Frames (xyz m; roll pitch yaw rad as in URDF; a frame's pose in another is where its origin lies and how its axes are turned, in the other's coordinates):
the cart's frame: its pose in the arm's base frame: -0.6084 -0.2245 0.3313 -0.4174 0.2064 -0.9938
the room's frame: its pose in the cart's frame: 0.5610 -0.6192 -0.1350 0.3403 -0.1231 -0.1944
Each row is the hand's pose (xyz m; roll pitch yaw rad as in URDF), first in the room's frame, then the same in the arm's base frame.
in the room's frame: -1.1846 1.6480 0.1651 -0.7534 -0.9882 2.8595
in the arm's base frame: 0.1591 0.7429 0.3521 -0.5723 -0.9649 1.5904
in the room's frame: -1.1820 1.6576 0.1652 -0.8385 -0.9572 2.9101
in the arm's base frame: 0.1689 0.7448 0.3512 -0.6627 -0.9394 1.6483
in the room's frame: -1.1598 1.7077 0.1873 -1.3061 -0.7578 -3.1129
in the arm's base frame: 0.2256 0.7473 0.3677 -1.1631 -0.7693 1.9524
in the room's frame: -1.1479 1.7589 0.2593 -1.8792 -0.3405 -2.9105
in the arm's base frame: 0.2836 0.7612 0.4339 -1.7748 -0.3756 2.2171
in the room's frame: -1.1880 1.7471 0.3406 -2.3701 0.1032 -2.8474
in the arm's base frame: 0.2636 0.7948 0.5165 -2.2753 0.0599 2.3246
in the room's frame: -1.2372 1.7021 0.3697 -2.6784 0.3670 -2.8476
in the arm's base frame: 0.2048 0.8205 0.5508 -2.5786 0.3225 2.3504
